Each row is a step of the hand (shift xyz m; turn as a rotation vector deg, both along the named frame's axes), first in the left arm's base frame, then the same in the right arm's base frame.
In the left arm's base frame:
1: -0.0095 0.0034 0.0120 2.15 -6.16 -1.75
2: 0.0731 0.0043 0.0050 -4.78 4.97 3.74
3: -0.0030 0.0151 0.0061 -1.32 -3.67 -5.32
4: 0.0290 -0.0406 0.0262 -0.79 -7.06 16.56
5: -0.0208 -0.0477 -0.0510 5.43 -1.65 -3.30
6: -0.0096 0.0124 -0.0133 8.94 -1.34 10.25
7: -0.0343 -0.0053 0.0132 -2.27 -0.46 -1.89
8: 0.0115 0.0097 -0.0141 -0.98 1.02 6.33
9: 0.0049 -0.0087 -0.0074 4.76 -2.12 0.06
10: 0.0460 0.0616 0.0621 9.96 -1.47 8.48
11: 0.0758 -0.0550 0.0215 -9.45 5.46 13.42
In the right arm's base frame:
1: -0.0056 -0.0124 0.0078 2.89 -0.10 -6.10
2: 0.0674 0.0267 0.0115 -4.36 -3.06 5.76
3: -0.0044 -0.0003 0.0160 -2.04 2.45 -5.77
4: 0.0449 -0.0261 -0.0220 6.37 -16.81 1.21
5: -0.0240 0.0153 -0.0671 4.29 4.25 -2.56
6: -0.0161 0.0121 0.0042 11.82 -5.46 4.14
7: -0.0258 -0.0267 -0.0013 -2.58 0.48 -1.44
8: 0.0036 0.0201 0.0031 0.91 -5.24 3.71
9: 0.0042 0.0047 -0.0107 4.89 1.02 -1.50
10: 0.0472 -0.0090 0.0863 12.21 -3.64 3.29
11: 0.0896 -0.0092 -0.0334 -5.61 -12.76 10.25

